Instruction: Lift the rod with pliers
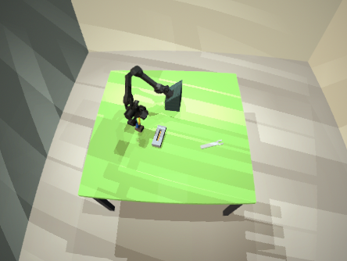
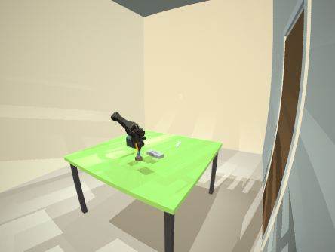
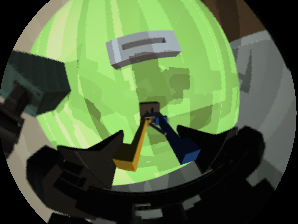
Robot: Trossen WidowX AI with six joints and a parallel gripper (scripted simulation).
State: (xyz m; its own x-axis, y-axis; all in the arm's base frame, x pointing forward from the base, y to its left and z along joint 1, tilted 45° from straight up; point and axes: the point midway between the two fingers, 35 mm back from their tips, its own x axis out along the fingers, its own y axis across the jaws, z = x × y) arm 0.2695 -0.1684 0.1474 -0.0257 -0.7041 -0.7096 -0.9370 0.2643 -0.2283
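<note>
Right now the yellow handle is 2 cm behind my gripper tip and 1 cm to the left of it. Round my gripper tip: brown holster: 1 cm ahead, 9 cm below; grey channel block: 6 cm ahead, 17 cm to the left, 8 cm below; orange rod: 6 cm ahead, 17 cm to the left, 9 cm below.
</note>
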